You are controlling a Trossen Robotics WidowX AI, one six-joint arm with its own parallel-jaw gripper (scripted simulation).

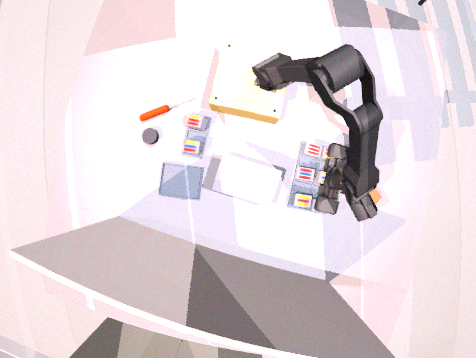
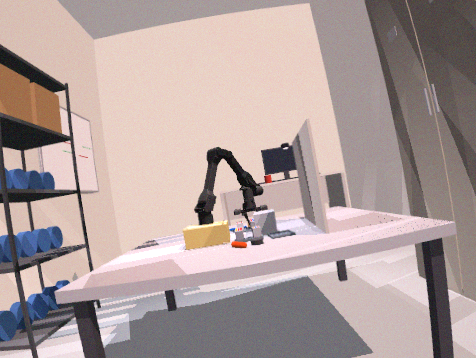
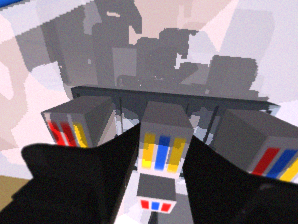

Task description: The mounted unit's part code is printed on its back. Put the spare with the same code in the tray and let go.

same spot on white upright panel: (image 2: 312, 197) = (image 1: 171, 250)
